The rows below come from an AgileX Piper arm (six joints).
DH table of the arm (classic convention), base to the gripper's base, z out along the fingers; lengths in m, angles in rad. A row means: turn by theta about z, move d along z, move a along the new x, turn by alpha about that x. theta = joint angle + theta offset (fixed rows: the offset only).
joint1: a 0; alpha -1.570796; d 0.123; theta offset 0
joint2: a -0.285; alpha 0; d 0; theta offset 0.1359
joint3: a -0.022; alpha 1.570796; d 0; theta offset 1.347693
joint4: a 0; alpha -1.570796; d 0.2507; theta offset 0
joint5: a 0; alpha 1.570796; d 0; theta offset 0
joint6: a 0; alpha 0; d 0.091; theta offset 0
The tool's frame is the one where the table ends.
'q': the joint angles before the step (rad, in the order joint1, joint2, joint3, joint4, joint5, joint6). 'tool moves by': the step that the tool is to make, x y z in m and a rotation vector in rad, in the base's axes. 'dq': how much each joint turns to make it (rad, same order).
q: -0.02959 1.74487 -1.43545 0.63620 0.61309 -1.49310
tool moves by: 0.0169 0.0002 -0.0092 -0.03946 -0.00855 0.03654
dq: 0.00187 0.06625 -0.05726 -0.00166 -0.00021 -0.05419
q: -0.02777 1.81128 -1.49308 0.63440 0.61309 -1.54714
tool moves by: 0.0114 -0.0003 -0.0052 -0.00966 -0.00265 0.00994
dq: -0.00014 0.04407 -0.04321 0.00023 0.00147 -0.01452
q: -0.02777 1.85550 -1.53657 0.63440 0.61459 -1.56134
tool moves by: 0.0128 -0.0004 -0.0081 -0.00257 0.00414 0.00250
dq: -0.00012 0.05185 -0.04629 0.00022 -0.00006 -0.00421
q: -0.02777 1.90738 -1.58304 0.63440 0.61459 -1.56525
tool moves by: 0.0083 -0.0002 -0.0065 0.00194 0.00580 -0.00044
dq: -0.00012 0.03523 -0.02933 0.00197 0.00003 -0.00020
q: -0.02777 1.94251 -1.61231 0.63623 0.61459 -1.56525
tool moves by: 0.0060 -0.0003 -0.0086 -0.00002 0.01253 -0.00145
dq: -0.00006 0.02954 -0.01498 0.00006 -0.00249 -0.00008
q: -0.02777 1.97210 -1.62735 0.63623 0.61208 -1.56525
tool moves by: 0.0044 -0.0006 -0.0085 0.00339 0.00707 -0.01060
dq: -0.00005 0.02220 -0.00257 0.00579 -0.01558 0.00009
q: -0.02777 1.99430 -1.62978 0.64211 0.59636 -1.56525
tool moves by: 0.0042 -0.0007 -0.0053 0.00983 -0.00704 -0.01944
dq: 0.00005 0.01634 -0.00209 0.01518 -0.02635 -0.00011
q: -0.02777 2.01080 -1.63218 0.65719 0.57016 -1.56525
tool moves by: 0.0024 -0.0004 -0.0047 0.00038 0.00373 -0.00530
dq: -0.00005 0.01262 -0.00247 0.00182 -0.00809 -0.00002
